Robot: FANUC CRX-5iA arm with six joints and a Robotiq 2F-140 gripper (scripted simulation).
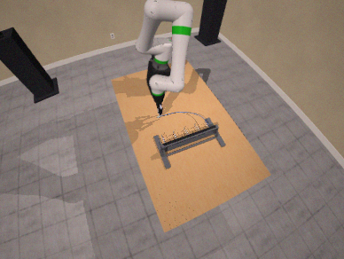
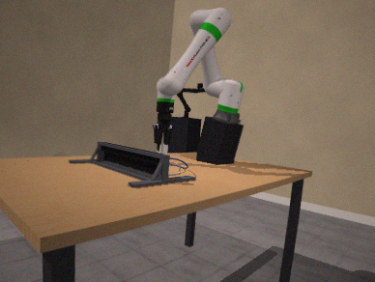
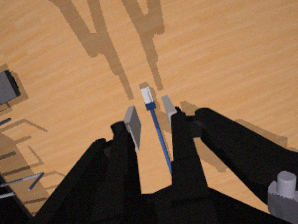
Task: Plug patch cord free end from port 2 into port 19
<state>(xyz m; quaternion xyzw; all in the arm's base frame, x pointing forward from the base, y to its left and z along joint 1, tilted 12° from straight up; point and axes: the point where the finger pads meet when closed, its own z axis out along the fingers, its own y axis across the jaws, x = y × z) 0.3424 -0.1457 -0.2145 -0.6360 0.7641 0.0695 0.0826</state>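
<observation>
The plug is 60 mm below my hand and 10 mm to the right of it.
</observation>
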